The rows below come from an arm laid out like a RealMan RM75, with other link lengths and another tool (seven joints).
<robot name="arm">
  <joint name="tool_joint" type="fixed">
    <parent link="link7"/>
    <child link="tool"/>
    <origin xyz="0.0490 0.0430 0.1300" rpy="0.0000 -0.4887 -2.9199"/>
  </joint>
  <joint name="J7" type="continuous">
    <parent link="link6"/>
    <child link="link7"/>
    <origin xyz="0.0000 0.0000 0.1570" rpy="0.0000 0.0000 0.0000"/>
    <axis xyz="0 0 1"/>
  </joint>
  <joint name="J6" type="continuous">
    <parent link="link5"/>
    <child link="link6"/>
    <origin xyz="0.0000 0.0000 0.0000" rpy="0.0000 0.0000 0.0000"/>
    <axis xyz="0 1 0"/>
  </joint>
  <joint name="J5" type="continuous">
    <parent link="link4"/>
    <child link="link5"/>
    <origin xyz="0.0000 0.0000 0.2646" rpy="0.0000 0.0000 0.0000"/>
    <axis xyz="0 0 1"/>
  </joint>
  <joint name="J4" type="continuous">
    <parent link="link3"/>
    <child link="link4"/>
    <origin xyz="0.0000 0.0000 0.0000" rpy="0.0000 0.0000 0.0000"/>
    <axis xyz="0 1 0"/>
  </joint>
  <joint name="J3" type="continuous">
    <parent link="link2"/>
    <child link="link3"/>
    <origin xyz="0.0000 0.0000 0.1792" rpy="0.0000 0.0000 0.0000"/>
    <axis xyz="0 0 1"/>
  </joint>
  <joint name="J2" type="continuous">
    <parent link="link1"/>
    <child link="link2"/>
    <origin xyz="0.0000 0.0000 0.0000" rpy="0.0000 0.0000 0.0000"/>
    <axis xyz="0 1 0"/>
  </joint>
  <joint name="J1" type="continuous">
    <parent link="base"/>
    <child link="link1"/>
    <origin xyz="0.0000 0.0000 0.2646" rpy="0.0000 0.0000 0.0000"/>
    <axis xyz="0 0 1"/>
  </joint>
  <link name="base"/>
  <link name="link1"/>
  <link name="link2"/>
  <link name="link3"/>
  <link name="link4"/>
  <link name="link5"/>
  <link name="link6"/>
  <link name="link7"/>
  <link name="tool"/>
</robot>
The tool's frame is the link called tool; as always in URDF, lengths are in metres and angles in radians. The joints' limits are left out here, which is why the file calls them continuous.
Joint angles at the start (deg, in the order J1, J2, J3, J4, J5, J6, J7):
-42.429 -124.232 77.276 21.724 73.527 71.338 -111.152
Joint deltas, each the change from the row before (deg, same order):
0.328 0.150 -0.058 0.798 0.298 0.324 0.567
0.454 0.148 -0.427 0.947 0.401 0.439 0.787
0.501 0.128 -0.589 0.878 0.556 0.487 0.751
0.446 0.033 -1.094 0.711 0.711 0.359 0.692
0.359 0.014 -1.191 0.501 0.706 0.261 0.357
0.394 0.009 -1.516 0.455 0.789 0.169 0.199
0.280 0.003 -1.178 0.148 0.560 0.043 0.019
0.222 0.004 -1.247 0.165 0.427 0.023 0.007
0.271 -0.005 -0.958 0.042 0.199 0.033 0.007
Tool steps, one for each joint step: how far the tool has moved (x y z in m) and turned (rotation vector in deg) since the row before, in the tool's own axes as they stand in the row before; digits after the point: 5 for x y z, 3 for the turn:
-0.00233 -0.00250 -0.00045 0.758 -0.023 0.962
-0.00435 -0.00246 -0.00080 0.843 -0.331 1.171
-0.00413 -0.00182 -0.00144 0.726 -0.321 1.097
-0.00533 -0.00006 -0.00142 0.374 -0.608 0.995
-0.00521 0.00132 -0.00147 0.015 -0.629 0.636
-0.00654 0.00312 -0.00187 -0.337 -0.847 0.533
-0.00452 0.00354 -0.00181 -0.529 -0.652 0.187
-0.00570 0.00355 -0.00129 -0.532 -0.832 0.185
-0.00448 0.00332 -0.00161 -0.549 -0.761 -0.002

